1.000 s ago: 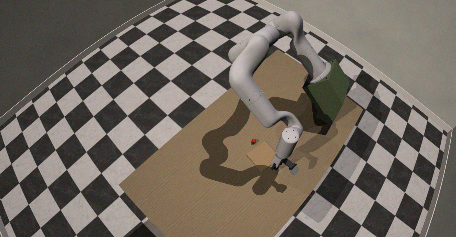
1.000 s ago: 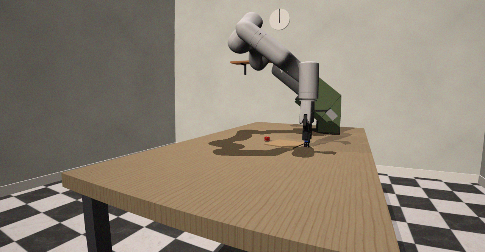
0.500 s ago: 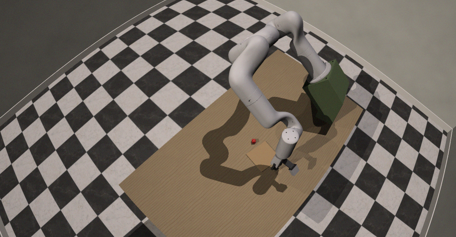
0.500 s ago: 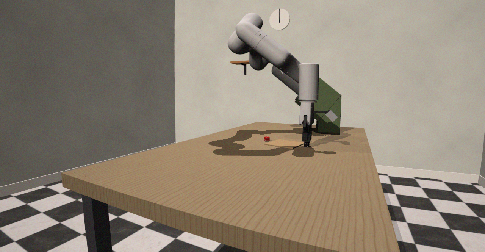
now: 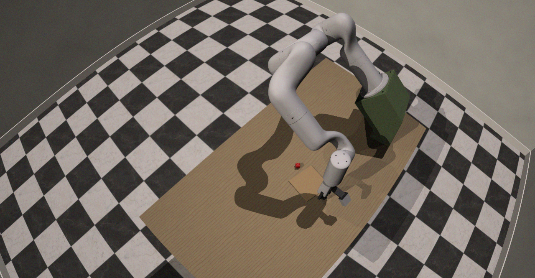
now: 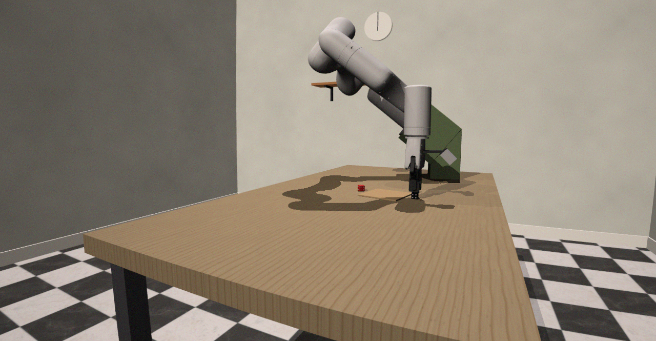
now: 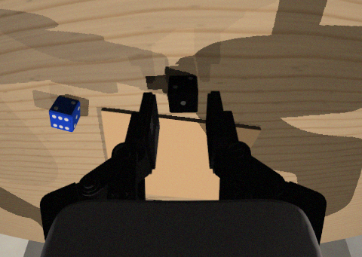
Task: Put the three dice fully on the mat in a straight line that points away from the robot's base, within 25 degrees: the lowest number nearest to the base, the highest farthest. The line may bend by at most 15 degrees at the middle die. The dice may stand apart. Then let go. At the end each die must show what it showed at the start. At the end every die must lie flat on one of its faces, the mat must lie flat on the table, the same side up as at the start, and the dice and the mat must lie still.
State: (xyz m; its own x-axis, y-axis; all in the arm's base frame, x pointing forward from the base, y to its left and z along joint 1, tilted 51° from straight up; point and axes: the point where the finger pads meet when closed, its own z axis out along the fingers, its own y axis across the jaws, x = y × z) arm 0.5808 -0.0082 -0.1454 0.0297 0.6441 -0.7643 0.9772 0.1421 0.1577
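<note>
Right now my hand is 4 cm above the black die. The rest, counted from my hand: tan mat (10 cm to the right, 4 cm below, 2 cm behind); then red die (20 cm to the right, 5 cm behind, 4 cm below); then blue die (10 cm behind, 4 cm below, 1 cm to the right).
</note>
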